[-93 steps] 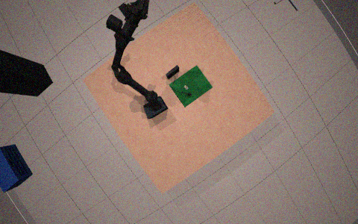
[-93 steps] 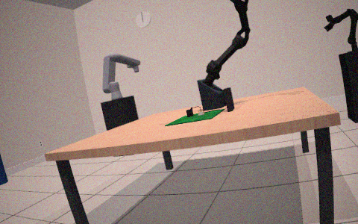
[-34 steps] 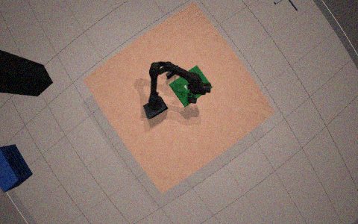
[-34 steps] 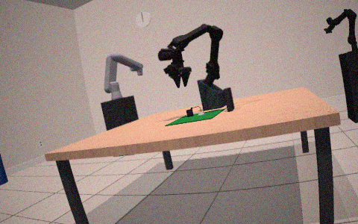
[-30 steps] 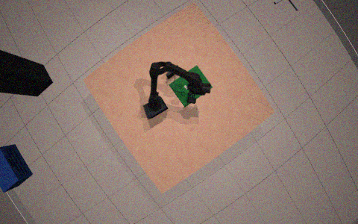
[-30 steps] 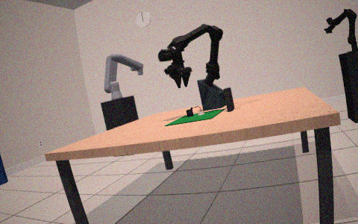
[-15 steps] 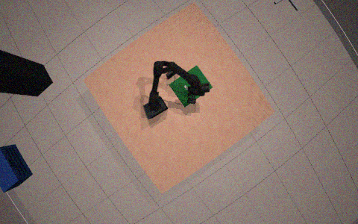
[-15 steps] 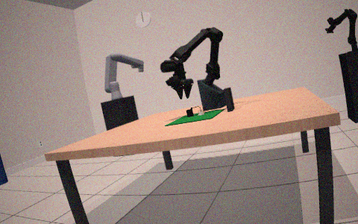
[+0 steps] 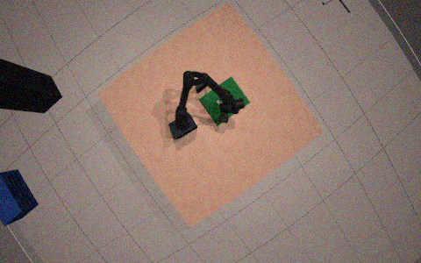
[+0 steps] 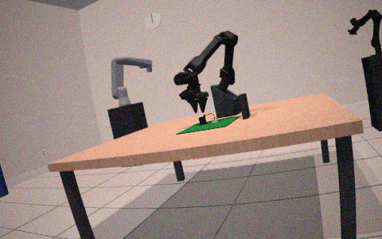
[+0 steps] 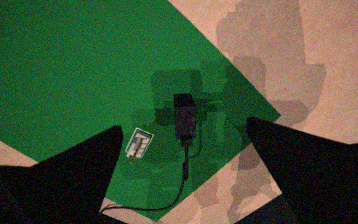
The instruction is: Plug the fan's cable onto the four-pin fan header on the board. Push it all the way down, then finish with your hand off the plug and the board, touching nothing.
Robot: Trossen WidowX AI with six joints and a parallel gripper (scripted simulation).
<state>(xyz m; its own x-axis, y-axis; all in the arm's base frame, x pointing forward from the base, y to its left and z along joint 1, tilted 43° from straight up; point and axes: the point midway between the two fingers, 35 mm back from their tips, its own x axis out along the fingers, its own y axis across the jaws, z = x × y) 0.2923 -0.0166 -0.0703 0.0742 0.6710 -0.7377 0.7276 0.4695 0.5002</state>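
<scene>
My gripper tip is now 40 mm above the black fan plug, 10 mm to the right of it and 10 mm past it. From my gripper tip the other things lie so: white fan header 70 mm to the left, 70 mm below; green board 80 mm below, 60 mm to the left, 50 mm ahead.
</scene>
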